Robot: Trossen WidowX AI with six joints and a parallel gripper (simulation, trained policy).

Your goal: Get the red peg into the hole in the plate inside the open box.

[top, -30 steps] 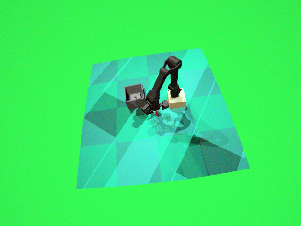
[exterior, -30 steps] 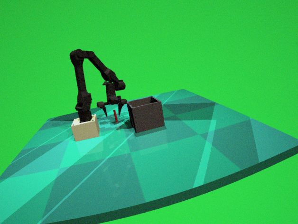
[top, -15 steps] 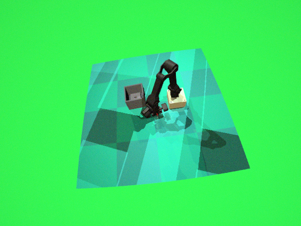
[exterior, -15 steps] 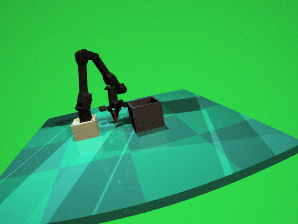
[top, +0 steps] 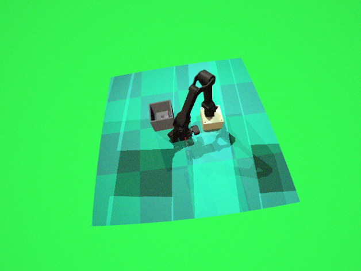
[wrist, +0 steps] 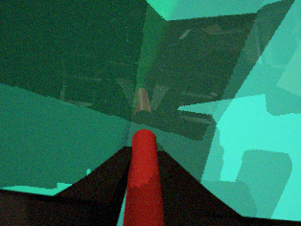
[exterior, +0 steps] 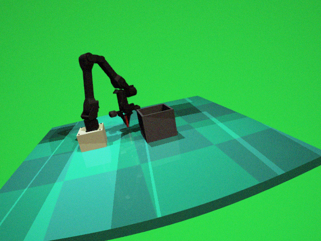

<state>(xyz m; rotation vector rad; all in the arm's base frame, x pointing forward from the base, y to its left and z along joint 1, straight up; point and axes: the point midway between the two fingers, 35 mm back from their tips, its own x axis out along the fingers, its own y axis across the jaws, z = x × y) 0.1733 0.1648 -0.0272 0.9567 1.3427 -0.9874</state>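
My gripper tip is 18 cm to the left of the pale plate, 17 cm short of it and 1 cm below it. Also, from my gripper tip: red peg (3 cm above).
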